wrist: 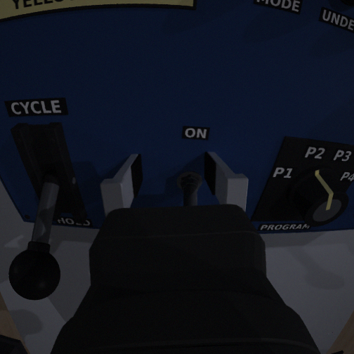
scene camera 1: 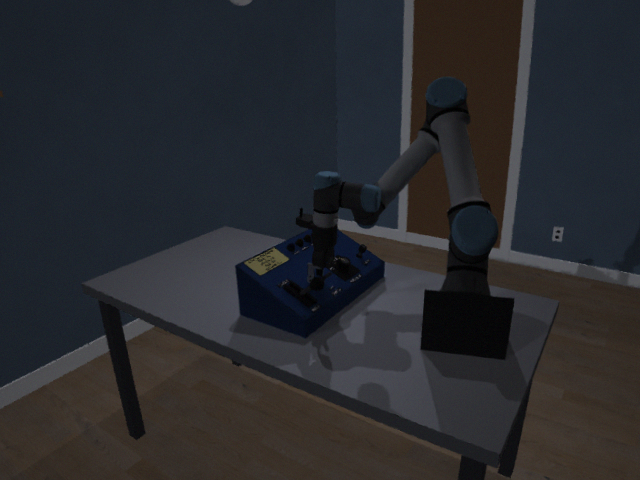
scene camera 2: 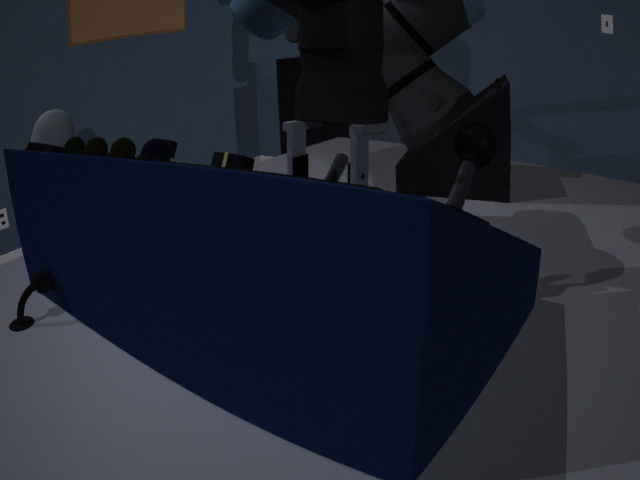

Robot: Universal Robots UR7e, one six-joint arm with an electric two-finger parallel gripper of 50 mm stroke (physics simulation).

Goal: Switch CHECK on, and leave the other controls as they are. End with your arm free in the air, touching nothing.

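Frame: origin at the arm's base, x left, y back, z up, level; millimetres.
Seen in the pictures: arm's base at its link origin: (scene camera 1: 464, 304) (scene camera 2: 443, 124).
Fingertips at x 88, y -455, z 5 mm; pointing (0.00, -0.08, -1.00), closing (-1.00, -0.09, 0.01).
Offsets run from my fingertips to a thing's top centre. "*": to the spot under its first point.
The blue console (scene camera 1: 268, 304) (scene camera 2: 222, 284) (wrist: 125, 75) stands on the table. A small toggle switch {dz +29, dx -15, dy +32 mm} (scene camera 2: 337, 167) (wrist: 190, 189) sits below an ON label (wrist: 195, 133). In the wrist view its lever points down the picture, away from ON, and its lower part is hidden by the gripper body. The CHECK name does not show there. My gripper (scene camera 1: 317, 273) (scene camera 2: 327, 173) (wrist: 172, 165) is open, with one finger on each side of the toggle. Gaps show between the lever and both fingers. The fingertips are low, near the console face.
The CYCLE lever's black ball {dz +65, dx +105, dy +81 mm} (scene camera 1: 316, 282) (scene camera 2: 475, 143) (wrist: 35, 274) rises left of the gripper in the wrist view, near HOLD. The PROGRAM knob {dz +30, dx -135, dy +23 mm} (scene camera 2: 232, 160) (wrist: 320, 200) is on the right. A yellow note {* dz +59, dx +74, dy -139 mm} (scene camera 1: 265, 260) and a white dome {* dz +87, dx -241, dy -135 mm} (scene camera 2: 54, 128) are also on the console.
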